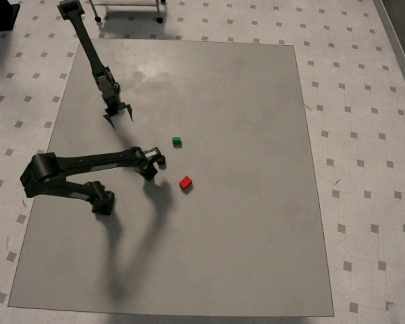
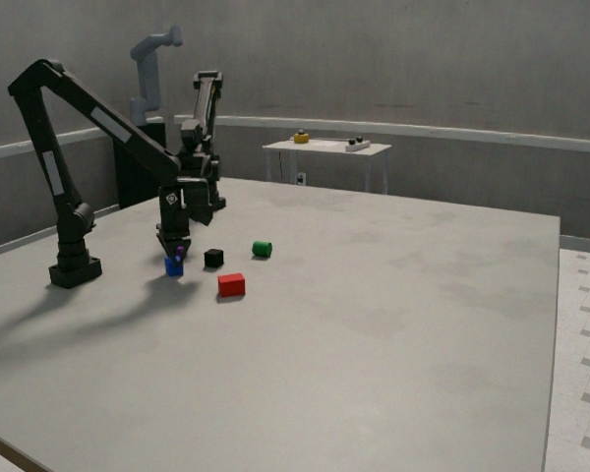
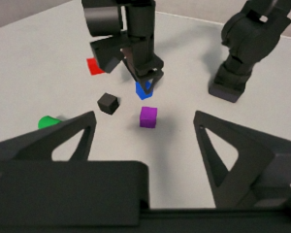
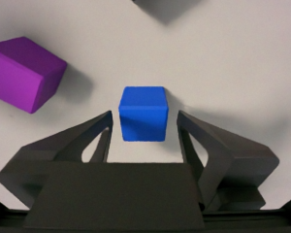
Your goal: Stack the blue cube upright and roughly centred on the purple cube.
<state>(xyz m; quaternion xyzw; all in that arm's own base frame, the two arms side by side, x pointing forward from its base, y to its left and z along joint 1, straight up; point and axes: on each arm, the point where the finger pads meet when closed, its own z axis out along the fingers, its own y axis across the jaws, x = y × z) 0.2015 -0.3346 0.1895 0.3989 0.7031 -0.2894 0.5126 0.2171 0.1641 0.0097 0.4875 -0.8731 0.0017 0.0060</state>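
My right gripper is now 20 mm above the blue cube. Also, from my right hand: black cube 70 mm ahead, 90 mm to the left, 20 mm below; then red block 200 mm ahead, 60 mm to the right, 20 mm below; then purple cube 50 mm behind, 90 mm to the left, 20 mm below.
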